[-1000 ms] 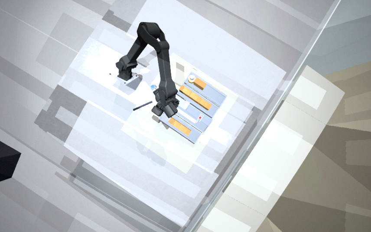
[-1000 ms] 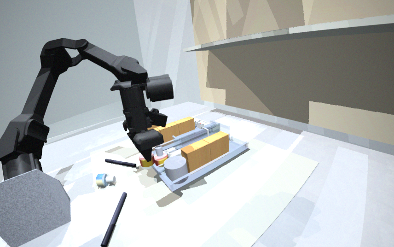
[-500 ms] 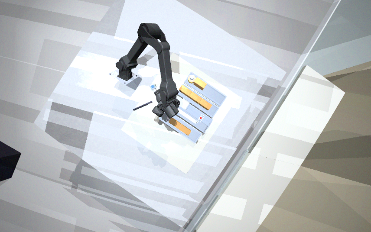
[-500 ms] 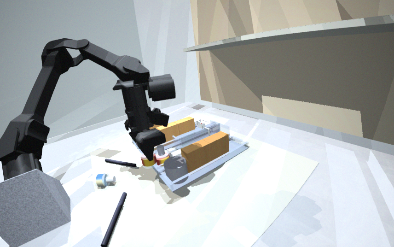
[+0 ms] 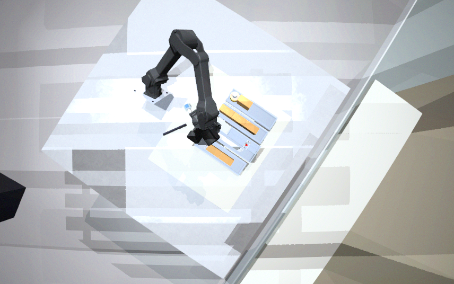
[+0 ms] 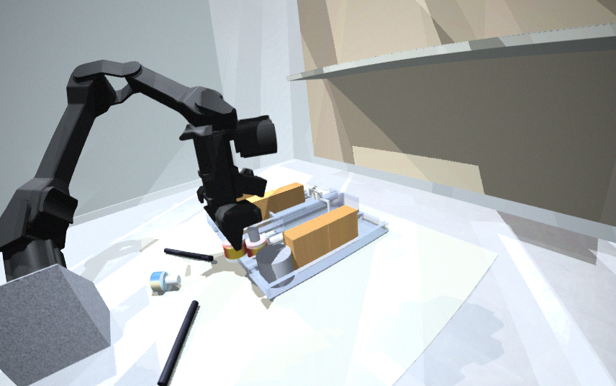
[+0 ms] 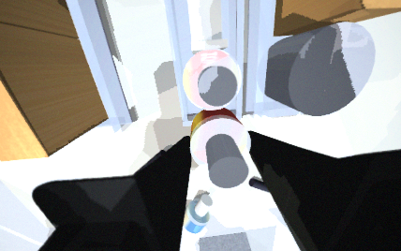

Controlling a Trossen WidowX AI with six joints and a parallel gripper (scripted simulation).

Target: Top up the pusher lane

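The grey cylinder is 8 cm to the right of my gripper tip, 3 cm ahead of it and 2 cm below it. Round my gripper tip: red mark: 23 cm ahead, 2 cm above; sprung lane: 18 cm ahead, 3 cm below.
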